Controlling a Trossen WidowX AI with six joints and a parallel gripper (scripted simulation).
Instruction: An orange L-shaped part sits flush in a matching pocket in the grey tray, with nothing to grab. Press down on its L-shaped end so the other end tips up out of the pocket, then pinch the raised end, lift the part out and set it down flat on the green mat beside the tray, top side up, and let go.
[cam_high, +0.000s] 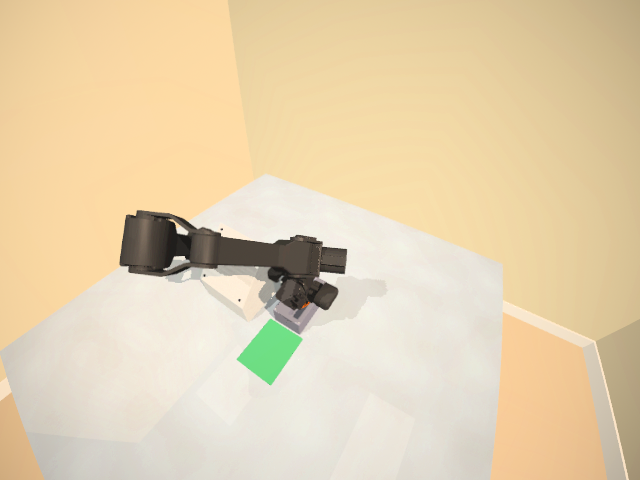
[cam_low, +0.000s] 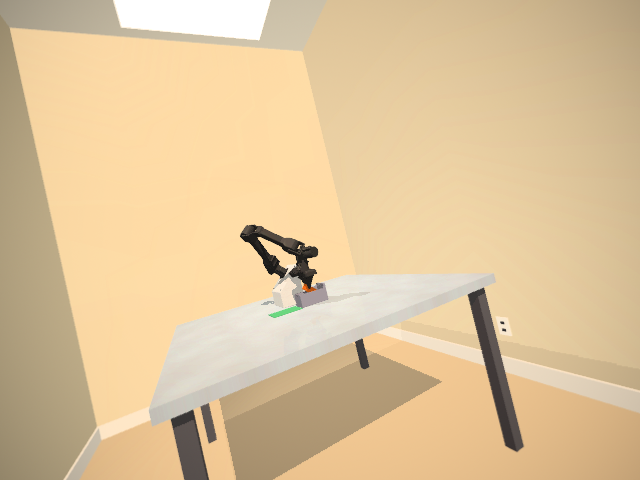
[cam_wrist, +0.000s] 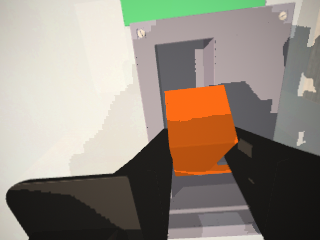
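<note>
The green mat is 30 mm behind my gripper tip, 140 mm to the right of it and 90 mm below it. From my gripper tip the other things lie so: orange l-shaped part: 10 mm behind, 30 mm to the left, 30 mm below.
</note>
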